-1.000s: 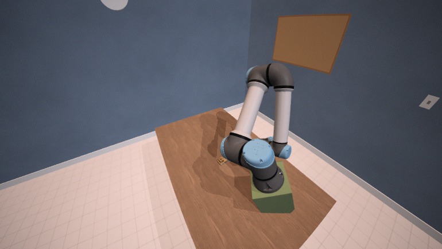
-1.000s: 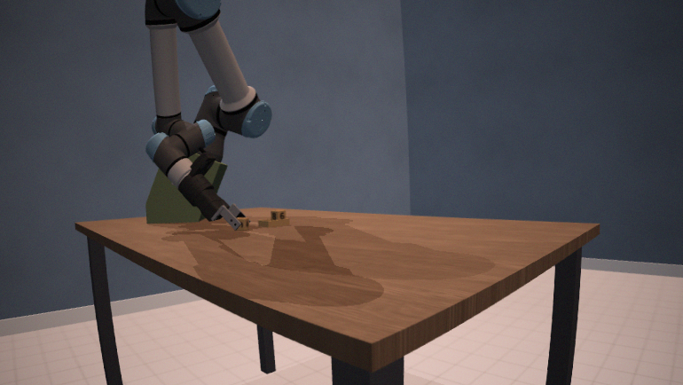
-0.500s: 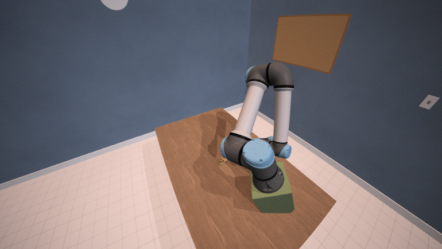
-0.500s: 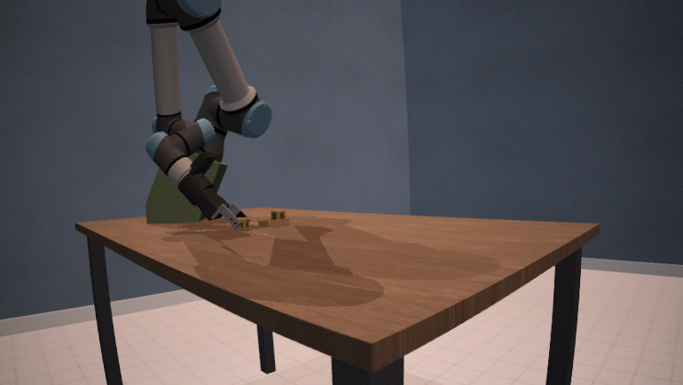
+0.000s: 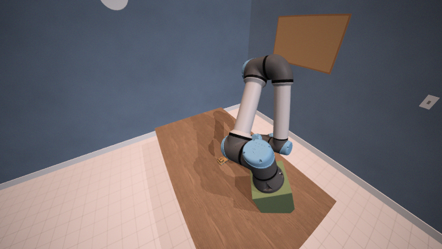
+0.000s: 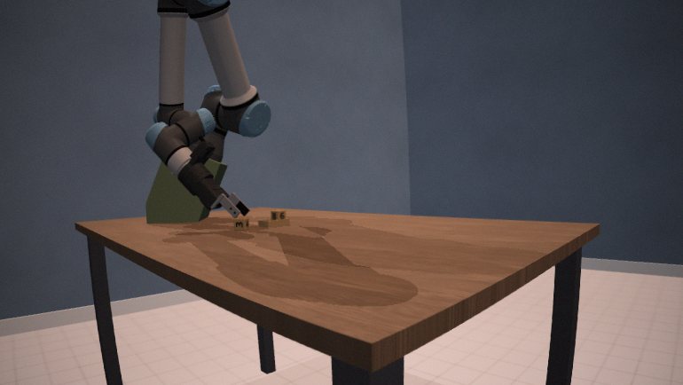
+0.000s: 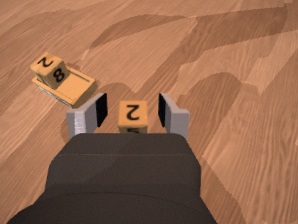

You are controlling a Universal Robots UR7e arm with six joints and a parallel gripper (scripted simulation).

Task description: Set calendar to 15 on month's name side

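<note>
Right now my hand is 4 cm above the wooden cube and 1 cm short of it. From my hand the other things lie so: wooden tray 11 cm to the left, 4 cm below.
</note>
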